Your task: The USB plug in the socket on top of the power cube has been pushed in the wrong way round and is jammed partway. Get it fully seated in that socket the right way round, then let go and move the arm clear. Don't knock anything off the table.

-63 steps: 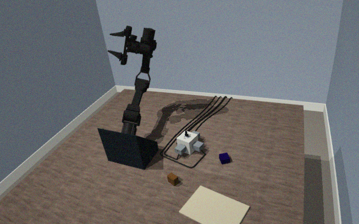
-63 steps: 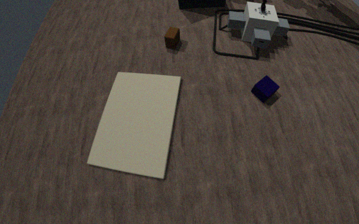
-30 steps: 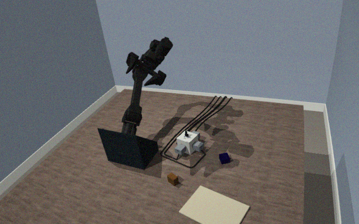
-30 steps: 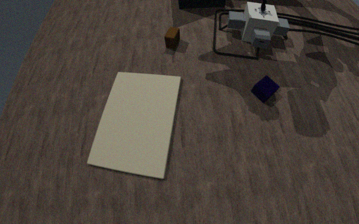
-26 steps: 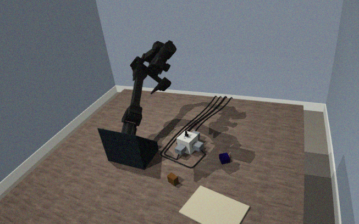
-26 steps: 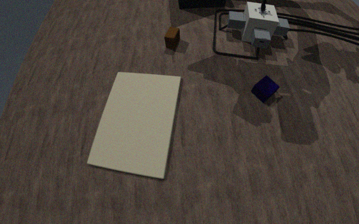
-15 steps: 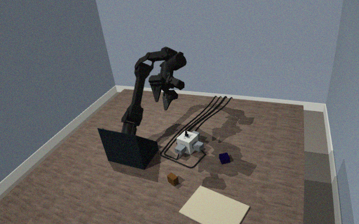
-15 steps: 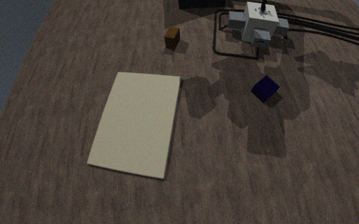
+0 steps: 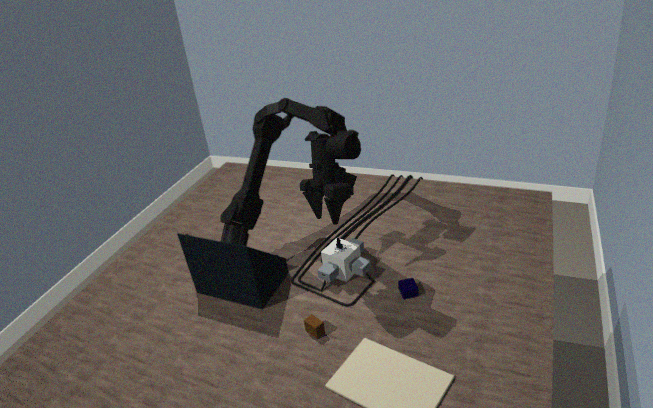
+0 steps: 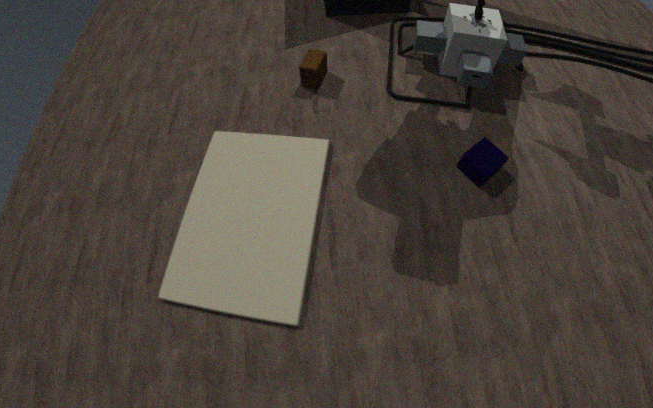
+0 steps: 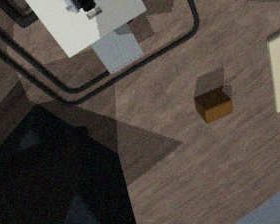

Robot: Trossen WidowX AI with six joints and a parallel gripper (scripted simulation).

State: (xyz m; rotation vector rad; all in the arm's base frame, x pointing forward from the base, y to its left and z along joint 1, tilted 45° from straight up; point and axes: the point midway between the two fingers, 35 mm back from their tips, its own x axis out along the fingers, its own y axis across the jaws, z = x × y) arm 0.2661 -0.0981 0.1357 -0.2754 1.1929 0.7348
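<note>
Right now my gripper tip is 1 cm short of the black USB plug, 5 cm to the right of it and 11 cm above it. Also, from my gripper tip: blue cube: 20 cm ahead, 1 cm to the right, 19 cm below; cream sheet: 21 cm ahead, 30 cm to the right, 20 cm below; brown cube: 19 cm to the right, 18 cm below.
</note>
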